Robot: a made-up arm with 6 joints. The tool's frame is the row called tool.
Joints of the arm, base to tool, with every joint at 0 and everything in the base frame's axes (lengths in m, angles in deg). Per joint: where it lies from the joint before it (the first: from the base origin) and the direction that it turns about. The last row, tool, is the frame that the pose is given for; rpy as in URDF.
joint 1: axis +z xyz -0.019 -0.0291 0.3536
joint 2: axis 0.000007 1 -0.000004 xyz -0.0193 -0.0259 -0.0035
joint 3: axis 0.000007 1 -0.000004 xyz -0.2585 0.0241 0.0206
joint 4: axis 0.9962 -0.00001 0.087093 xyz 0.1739 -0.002 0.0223
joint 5: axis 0.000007 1 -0.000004 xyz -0.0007 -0.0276 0.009
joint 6: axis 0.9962 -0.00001 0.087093 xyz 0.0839 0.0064 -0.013
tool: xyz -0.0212 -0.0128 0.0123 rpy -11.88 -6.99 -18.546
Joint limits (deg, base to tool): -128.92..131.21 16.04..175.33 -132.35..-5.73 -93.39..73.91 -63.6..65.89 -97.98..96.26
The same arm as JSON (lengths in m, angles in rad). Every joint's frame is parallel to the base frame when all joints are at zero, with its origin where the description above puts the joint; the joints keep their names.
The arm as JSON. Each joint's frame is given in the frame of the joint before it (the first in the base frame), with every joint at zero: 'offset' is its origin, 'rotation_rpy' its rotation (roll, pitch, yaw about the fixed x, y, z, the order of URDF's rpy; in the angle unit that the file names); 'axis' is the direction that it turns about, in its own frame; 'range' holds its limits. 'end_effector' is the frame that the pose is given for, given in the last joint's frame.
{"length_unit": "m", "angle_unit": "rad", "chain": [{"id": "joint 1", "offset": [-0.019, -0.0291, 0.3536], "rotation_rpy": [0.0, 0.0, 0.0], "axis": "+z", "range": [-2.2501, 2.29]}, {"id": "joint 2", "offset": [-0.0193, -0.0259, -0.0035], "rotation_rpy": [0.0, 0.0, 0.0], "axis": "+y", "range": [0.28, 3.0601]}, {"id": "joint 3", "offset": [-0.2585, 0.0241, 0.0206], "rotation_rpy": [0.0, 0.0, 0.0], "axis": "+y", "range": [-2.3099, -0.1]}, {"id": "joint 4", "offset": [0.1739, -0.002, 0.0223], "rotation_rpy": [0.0, 0.0, 0.0], "axis": [0.9962, 0.0, 0.0871], "range": [-1.63, 1.29]}, {"id": "joint 5", "offset": [-0.0007, -0.0276, 0.009], "rotation_rpy": [0.0, 0.0, 0.0], "axis": "+y", "range": [-1.11, 1.15]}, {"id": "joint 6", "offset": [0.0839, 0.0064, -0.013], "rotation_rpy": [0.0, 0.0, 0.0], "axis": [0.9962, 0.0, 0.0871], "range": [-1.7101, 1.6801]}], "end_effector": {"offset": [-0.0212, -0.0128, 0.0123], "rotation_rpy": [-0.2073, -0.122, -0.3237]}}
